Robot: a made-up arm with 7 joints. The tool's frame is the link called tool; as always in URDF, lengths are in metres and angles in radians.
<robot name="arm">
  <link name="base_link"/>
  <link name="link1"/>
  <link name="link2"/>
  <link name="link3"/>
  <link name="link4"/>
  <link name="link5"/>
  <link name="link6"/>
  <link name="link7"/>
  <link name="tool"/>
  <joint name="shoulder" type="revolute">
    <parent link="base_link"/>
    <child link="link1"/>
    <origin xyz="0.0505 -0.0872 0.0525" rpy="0 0 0"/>
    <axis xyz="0 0 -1"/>
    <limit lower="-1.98" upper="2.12"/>
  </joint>
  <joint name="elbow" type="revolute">
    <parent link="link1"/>
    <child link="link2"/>
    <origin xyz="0.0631 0.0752 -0.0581" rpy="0 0 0"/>
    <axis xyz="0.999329 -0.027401 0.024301"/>
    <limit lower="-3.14" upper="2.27"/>
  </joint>
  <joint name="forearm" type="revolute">
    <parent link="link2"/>
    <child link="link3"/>
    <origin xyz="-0.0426 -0.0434 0.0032" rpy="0 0 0"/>
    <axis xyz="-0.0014 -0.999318 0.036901"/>
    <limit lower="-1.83" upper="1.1"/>
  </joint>
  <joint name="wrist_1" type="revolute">
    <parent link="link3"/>
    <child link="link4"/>
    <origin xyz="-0.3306 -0.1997 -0.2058" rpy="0 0 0"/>
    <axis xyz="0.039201 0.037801 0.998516"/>
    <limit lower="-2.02" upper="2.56"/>
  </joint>
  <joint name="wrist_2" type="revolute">
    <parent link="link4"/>
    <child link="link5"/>
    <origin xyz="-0.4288 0.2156 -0.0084" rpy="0 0 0"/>
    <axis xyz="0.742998 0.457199 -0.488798"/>
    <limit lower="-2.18" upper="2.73"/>
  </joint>
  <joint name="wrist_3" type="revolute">
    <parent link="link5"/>
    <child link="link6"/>
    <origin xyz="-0.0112 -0.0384 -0.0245" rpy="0 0 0"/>
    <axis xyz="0 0 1"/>
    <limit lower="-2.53" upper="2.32"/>
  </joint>
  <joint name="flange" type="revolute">
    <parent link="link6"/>
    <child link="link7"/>
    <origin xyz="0.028 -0.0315 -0.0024" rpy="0 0 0"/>
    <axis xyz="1 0 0"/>
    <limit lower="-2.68" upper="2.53"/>
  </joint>
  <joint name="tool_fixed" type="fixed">
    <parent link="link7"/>
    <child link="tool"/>
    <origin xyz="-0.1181 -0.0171 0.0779" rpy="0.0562 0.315 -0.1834"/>
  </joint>
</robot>
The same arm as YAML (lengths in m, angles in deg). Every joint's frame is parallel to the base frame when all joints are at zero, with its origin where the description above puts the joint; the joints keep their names.
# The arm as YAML. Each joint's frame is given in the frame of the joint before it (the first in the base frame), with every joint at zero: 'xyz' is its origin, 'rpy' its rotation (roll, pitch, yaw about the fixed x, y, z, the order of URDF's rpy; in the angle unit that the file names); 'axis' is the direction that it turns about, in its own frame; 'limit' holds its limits. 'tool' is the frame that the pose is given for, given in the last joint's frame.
units:
  length: m
  angle: deg
joints:
  - name: shoulder
    type: revolute
    origin:
      xyz: [0.0505, -0.0872, 0.0525]
      rpy: [0.0, 0.0, 0.0]
    axis: [0.0, 0.0, -1.0]
    limit:
      lower: -113.45
      upper: 121.47
  - name: elbow
    type: revolute
    origin:
      xyz: [0.0631, 0.0752, -0.0581]
      rpy: [0.0, 0.0, 0.0]
    axis: [0.999329, -0.027401, 0.024301]
    limit:
      lower: -179.91
      upper: 130.06
  - name: forearm
    type: revolute
    origin:
      xyz: [-0.0426, -0.0434, 0.0032]
      rpy: [0.0, 0.0, 0.0]
    axis: [-0.0014, -0.999318, 0.036901]
    limit:
      lower: -104.85
      upper: 63.03
  - name: wrist_1
    type: revolute
    origin:
      xyz: [-0.3306, -0.1997, -0.2058]
      rpy: [0.0, 0.0, 0.0]
    axis: [0.039201, 0.037801, 0.998516]
    limit:
      lower: -115.74
      upper: 146.68
  - name: wrist_2
    type: revolute
    origin:
      xyz: [-0.4288, 0.2156, -0.0084]
      rpy: [0.0, 0.0, 0.0]
    axis: [0.742998, 0.457199, -0.488798]
    limit:
      lower: -124.9
      upper: 156.42
  - name: wrist_3
    type: revolute
    origin:
      xyz: [-0.0112, -0.0384, -0.0245]
      rpy: [0.0, 0.0, 0.0]
    axis: [0.0, 0.0, 1.0]
    limit:
      lower: -144.96
      upper: 132.93
  - name: flange
    type: revolute
    origin:
      xyz: [0.028, -0.0315, -0.0024]
      rpy: [0.0, 0.0, 0.0]
    axis: [1.0, 0.0, 0.0]
    limit:
      lower: -153.55
      upper: 144.96
tool:
  origin:
    xyz: [-0.1181, -0.0171, 0.0779]
    rpy: [3.22, 18.05, -10.51]

